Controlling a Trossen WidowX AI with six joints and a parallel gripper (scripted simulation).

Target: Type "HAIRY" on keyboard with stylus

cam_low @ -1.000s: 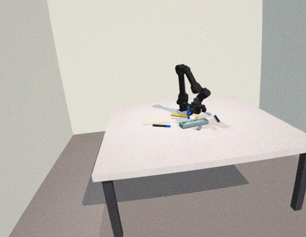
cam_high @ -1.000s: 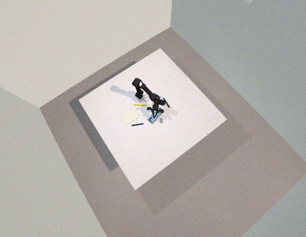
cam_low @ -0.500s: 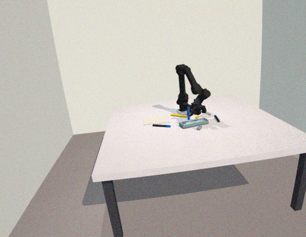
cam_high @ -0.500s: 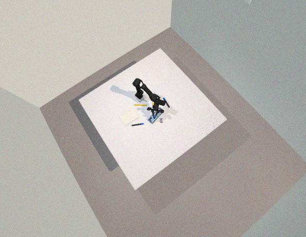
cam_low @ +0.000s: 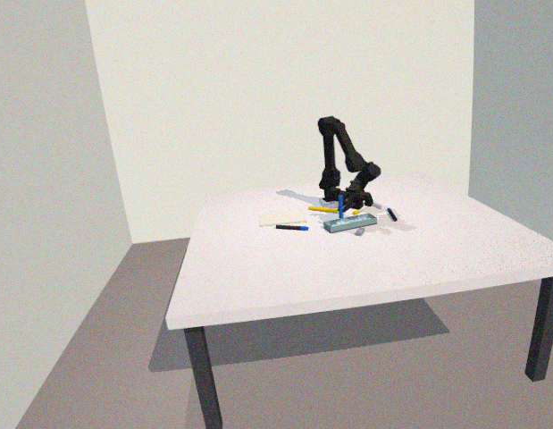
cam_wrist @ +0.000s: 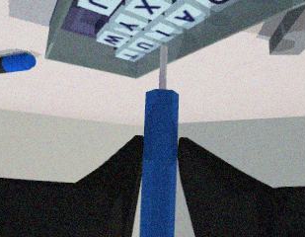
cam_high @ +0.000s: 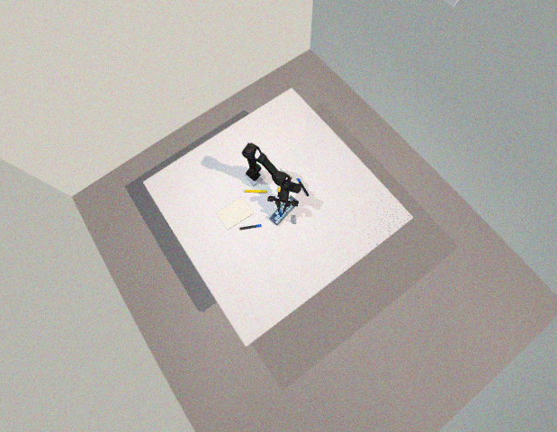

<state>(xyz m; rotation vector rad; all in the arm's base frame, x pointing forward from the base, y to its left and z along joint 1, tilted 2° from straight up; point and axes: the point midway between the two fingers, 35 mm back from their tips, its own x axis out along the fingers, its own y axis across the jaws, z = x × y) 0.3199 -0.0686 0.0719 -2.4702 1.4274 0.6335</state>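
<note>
Now: gripper tip 7 cm short of the small grey block, 5 cm to the right of it and 7 cm above it. The rest, counted from my gripper tip: stylus tip: 5 cm below; yellow marker: 25 cm behind, 2 cm to the left, 7 cm below; blue stylus: 1 cm below.
</note>
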